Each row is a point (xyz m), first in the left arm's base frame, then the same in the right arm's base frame.
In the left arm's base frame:
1: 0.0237 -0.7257 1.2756
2: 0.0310 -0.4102 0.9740
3: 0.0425 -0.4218 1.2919
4: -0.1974 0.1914 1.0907
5: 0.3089 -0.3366 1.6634
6: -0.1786 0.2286 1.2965
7: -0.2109 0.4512 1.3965
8: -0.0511 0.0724 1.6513
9: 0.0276 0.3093 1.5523
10: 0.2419 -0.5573 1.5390
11: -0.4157 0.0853 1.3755
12: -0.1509 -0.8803 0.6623
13: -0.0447 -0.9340 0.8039
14: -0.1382 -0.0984 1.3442
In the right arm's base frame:
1: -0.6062 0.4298 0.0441
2: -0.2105 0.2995 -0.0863
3: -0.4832 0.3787 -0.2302
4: -0.1170 -0.0363 -0.6396
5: -0.6848 0.6880 -0.5129
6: -0.2708 0.0151 -0.7730
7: -0.2693 -0.0478 -1.0109
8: -0.6034 0.2465 -0.8220
9: -0.3934 0.2444 -0.9894
10: -0.6939 0.6512 -0.2536
11: -0.4697 -0.1595 -0.6593
12: -0.2015 0.1743 0.4929
13: -0.3142 0.3171 0.4596
14: -0.4410 0.1411 -0.5161

